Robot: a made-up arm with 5 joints. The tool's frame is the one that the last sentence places.
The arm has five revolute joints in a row. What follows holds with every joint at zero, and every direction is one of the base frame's.
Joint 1 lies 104 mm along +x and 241 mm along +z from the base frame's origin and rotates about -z.
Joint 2 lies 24 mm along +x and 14 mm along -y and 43 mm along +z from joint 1 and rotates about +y.
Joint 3 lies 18 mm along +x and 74 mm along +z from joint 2 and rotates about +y.
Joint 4 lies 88 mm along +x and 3 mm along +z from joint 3 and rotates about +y.
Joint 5 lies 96 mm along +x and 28 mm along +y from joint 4 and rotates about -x.
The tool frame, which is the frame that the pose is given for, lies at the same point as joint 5; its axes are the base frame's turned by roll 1.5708, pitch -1.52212 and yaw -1.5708 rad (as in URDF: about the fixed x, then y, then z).
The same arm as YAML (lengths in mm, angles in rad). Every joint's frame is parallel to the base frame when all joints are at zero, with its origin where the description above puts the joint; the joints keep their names.
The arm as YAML. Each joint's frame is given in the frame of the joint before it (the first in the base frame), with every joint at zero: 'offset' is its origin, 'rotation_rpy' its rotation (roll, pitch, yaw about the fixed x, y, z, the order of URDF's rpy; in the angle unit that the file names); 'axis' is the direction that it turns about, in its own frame. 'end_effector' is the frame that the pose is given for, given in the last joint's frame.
length_unit: mm
angle_unit: rad
chain:
  - id: joint 1
    offset: [104.0, 0.0, 241.0]
    rotation_rpy: [0.0, 0.0, 0.0]
    axis: "-z"
  - id: joint 2
    offset: [24.0, -14.0, 43.0]
    rotation_rpy: [0.0, 0.0, 0.0]
    axis: "+y"
  - id: joint 3
    offset: [18.0, 0.0, 74.0]
    rotation_rpy: [0.0, 0.0, 0.0]
    axis: "+y"
  - id: joint 4
    offset: [88.0, 0.0, 3.0]
    rotation_rpy: [0.0, 0.0, 0.0]
    axis: "+y"
  - id: joint 5
    offset: [96.0, 28.0, 0.0]
    rotation_rpy: [0.0, 0.0, 0.0]
    axis: "-x"
end_effector:
  offset: [0.0, 0.0, 0.0]
  rotation_rpy: [1.5708, -1.5221, -1.5708]

